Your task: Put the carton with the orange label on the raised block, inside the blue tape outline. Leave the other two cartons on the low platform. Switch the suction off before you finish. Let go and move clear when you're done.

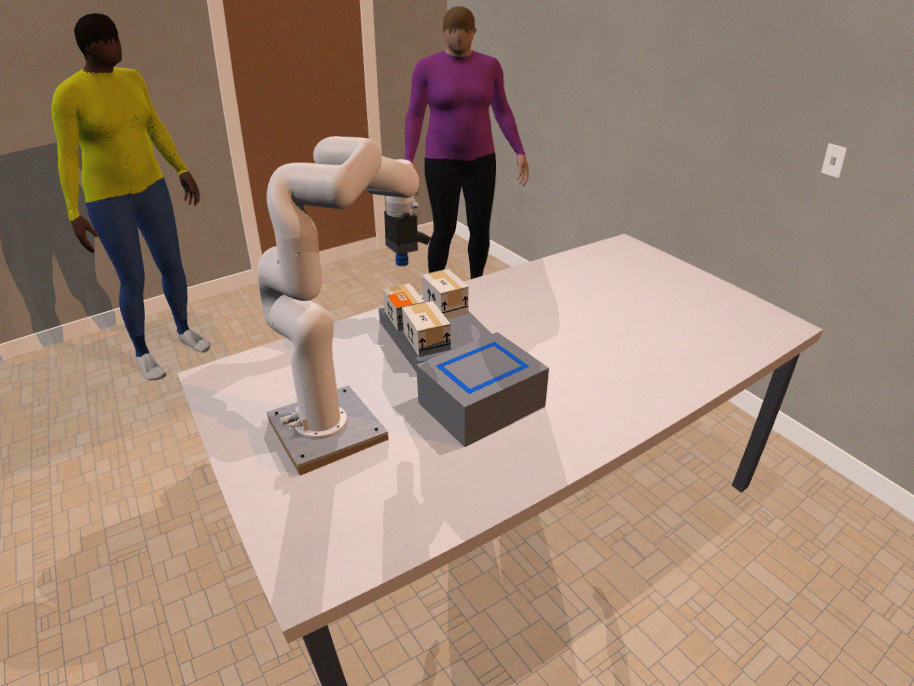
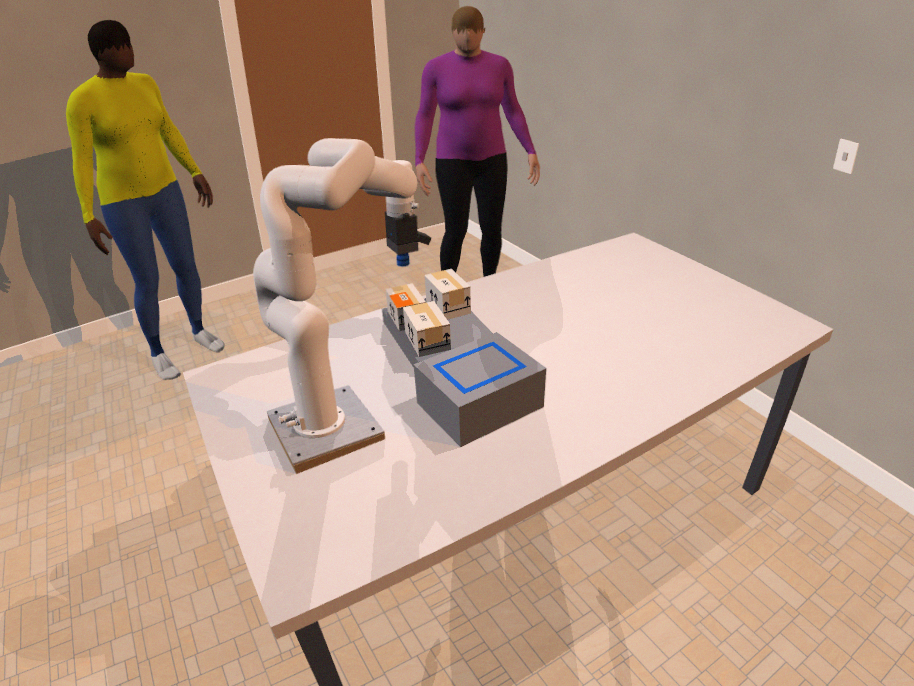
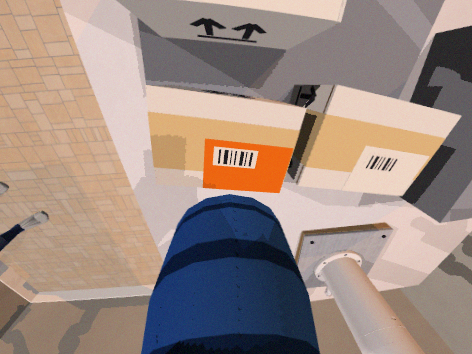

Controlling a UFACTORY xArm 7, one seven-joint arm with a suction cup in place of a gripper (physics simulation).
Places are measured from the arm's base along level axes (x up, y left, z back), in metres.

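Pixels of known places: hand, tool point: [image 1: 402,263] [image 2: 403,264] [image 3: 229,238]; arm's base, link origin: [image 1: 321,422] [image 2: 319,421] [image 3: 336,265].
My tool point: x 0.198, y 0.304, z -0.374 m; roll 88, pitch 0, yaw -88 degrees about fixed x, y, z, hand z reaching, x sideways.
Ahead of a thing's pixels: the offset from my tool point to its middle. "spot": to the spot under its first point. Level surfaces: height alone.
The carton with the orange label @(dx -0.138, dy -0.001, dz +0.003 m) [image 1: 399,299] [image 2: 401,299] [image 3: 220,131] stands upright on the low platform @(dx -0.200, dy -0.076, dz -0.060 m) [image 1: 473,330] [image 2: 473,330] [image 3: 350,65]. A second carton @(dx -0.135, dy -0.146, dz +0.005 m) [image 1: 425,327] [image 2: 425,326] [image 3: 375,132] is close beside it on the block side, and a third carton @(dx -0.130, dy -0.008, dz -0.131 m) [image 1: 445,292] [image 2: 448,291] [image 3: 250,27] stands behind, across a gap. My suction cup [image 1: 401,259] [image 2: 402,260] [image 3: 230,199] hangs above the orange-labelled carton, apart from it, with nothing on it. The raised block @(dx -0.164, dy -0.414, dz -0.009 m) [image 1: 505,408] [image 2: 502,410] bears the blue tape outline @(spot: dx -0.103, dy -0.477, dz -0.016 m) [image 1: 499,378] [image 2: 494,378]; no carton is inside it.
The arm's base plate [image 1: 354,435] [image 2: 351,435] [image 3: 320,237] is bolted to the table @(dx -0.224 m) [image 1: 634,332] [image 2: 642,332], left of the block. Two people [image 1: 118,132] [image 1: 461,103] stand beyond the table's far edge. The block stands higher than the platform.
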